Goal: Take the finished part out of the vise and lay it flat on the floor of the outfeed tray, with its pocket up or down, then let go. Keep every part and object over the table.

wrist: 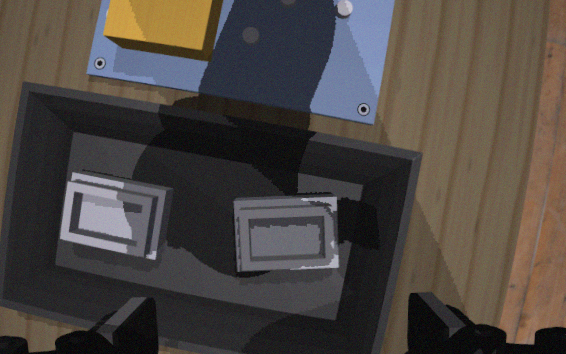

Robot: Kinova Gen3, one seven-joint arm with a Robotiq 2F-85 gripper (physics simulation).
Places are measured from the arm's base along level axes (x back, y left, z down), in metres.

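Pixels of known places: gripper, fingertip midpoint: [282,324].
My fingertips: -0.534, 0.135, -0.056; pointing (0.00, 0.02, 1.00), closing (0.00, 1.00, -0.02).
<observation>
For each thing: its top centre in the pictures, then the offset to it from my fingertips, as dx, dy, dz. "pt": a spot on its surface instead. Level surfaces: height alone.
- grey rectangular part, middle of its top: [287,238] +0.010, +0.004, +0.109
- blue plate, surface spot: [350,75] pt +0.106, +0.047, +0.148
- yellow block, middle of its top: [158,6] +0.144, -0.067, +0.112
- wooden table, its level: dz +0.156
The dark outfeed tray [200,285] fills much of the wrist view. A grey rectangular part [286,242] lies in its right half, pocket up, and looks flat on the tray floor. A second, similar part [115,217] lies pocket up in the left half, apart from the first and turned a little differently. My gripper [282,324] is open and empty; its fingertips show wide apart at the bottom of the view, above the tray's near side, with both parts beyond them. Shadow covers much of the tray and the right part. I cannot make out the vise in this view.
A blue plate [350,75] with round bolts lies just beyond the tray's far wall. A yellow block [160,25] stands on it at the upper left. The wooden table [465,150] runs to its edge at the right, with an orange-brown floor [545,200] past it.
</observation>
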